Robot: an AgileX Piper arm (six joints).
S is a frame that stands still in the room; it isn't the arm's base.
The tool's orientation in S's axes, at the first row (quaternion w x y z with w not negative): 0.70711 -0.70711 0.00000 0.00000
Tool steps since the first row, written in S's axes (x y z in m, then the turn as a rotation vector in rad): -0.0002 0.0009 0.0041 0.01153 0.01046 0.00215; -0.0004 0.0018 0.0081 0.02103 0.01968 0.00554; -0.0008 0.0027 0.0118 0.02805 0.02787 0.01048; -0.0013 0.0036 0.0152 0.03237 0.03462 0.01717; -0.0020 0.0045 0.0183 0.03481 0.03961 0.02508; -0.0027 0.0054 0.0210 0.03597 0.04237 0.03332; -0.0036 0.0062 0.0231 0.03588 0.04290 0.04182
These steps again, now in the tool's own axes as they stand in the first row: -0.0002 -0.0041 0.0009 0.01153 -0.00215 0.01046; -0.0004 -0.0081 0.0018 0.02103 -0.00554 0.01968; -0.0008 -0.0118 0.0027 0.02805 -0.01048 0.02787; -0.0013 -0.0152 0.0036 0.03237 -0.01717 0.03462; -0.0020 -0.0183 0.0045 0.03481 -0.02508 0.03961; -0.0027 -0.0210 0.0054 0.03597 -0.03332 0.04237; -0.0036 -0.0231 0.0062 0.03588 -0.04182 0.04290
